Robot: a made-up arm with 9 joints. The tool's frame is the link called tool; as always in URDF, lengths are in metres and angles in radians.
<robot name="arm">
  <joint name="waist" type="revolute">
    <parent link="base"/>
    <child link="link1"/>
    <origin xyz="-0.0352 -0.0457 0.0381" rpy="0 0 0"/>
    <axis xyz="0 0 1"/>
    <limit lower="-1.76" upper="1.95" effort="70" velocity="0.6"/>
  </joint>
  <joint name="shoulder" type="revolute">
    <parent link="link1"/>
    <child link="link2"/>
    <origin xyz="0.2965 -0.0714 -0.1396" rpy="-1.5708 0 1.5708"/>
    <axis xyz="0 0 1"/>
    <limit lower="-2.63" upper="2.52" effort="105" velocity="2.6"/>
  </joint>
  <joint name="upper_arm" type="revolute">
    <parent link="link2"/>
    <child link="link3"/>
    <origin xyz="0.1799 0.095 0.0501" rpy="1.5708 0 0"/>
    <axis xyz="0 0 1"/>
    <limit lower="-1.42" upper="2.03" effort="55" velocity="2"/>
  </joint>
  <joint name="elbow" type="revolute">
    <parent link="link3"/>
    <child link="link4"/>
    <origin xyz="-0.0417 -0.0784 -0.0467" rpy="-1.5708 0 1.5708"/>
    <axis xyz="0 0 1"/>
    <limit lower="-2.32" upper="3.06" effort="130" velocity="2.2"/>
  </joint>
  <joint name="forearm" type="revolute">
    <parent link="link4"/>
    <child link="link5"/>
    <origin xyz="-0.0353 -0.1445 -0.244" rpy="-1.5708 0 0"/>
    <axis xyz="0 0 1"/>
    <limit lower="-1.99" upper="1.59" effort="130" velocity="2.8"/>
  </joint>
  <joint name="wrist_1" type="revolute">
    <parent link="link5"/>
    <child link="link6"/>
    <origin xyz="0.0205 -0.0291 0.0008" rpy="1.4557 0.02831 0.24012"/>
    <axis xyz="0 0 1"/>
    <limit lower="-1.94" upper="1.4" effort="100" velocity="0.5"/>
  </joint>
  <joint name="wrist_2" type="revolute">
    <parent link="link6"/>
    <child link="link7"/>
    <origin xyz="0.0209 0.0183 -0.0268" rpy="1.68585 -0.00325 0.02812"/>
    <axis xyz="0 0 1"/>
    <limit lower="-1.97" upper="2.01" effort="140" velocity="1.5"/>
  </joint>
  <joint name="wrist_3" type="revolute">
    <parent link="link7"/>
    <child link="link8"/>
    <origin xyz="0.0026 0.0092 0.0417" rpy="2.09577 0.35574 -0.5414"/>
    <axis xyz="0 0 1"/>
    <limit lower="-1.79" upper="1.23" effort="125" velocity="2.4"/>
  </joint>
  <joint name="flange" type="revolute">
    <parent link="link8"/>
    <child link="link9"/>
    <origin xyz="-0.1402 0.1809 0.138" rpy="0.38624 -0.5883 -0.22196"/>
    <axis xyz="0 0 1"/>
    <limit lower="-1.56" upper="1.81" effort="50" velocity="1.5"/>
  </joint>
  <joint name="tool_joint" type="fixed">
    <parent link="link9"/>
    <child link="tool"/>
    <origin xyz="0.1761 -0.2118 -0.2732" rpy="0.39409 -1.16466 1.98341"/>
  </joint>
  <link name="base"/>
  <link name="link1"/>
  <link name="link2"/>
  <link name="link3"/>
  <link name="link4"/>
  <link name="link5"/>
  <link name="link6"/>
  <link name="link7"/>
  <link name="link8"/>
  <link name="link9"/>
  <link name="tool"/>
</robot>
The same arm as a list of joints. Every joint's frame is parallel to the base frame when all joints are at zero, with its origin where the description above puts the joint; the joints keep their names.
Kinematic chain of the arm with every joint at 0, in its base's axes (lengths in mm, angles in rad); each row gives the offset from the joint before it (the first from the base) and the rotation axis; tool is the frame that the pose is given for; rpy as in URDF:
waist: xyz -35.2 -45.7 38.1 axis +z
shoulder: xyz 296.5 -71.4 -139.6 axis -x
upper_arm: xyz -50.1 179.9 -95 axis +z
elbow: xyz 78.4 -41.7 -46.7 axis -y
forearm: xyz 35.3 244 144.5 axis -z
wrist_1: xyz -20.5 -29.1 -0.8 axis -0.239402 -0.96411 -0.114801
wrist_2: xyz -13.9 33 -14.5 axis +z
wrist_3: xyz -4.7 -8.3 41.7 axis 0.733413 0.491309 -0.469809
flange: xyz 219.7 78 130.7 axis 0.918653 -0.151692 -0.364781
tool: xyz -355.5 18.6 -154.1 rpy 3.1416 0 0
Joint limits (rad, base to tool): -1.76..1.95 -2.63..2.52 -1.42..2.03 -2.32..3.06 -1.99..1.59 -1.94..1.4 -1.97..2.01 -1.79..1.23 -1.56..1.81

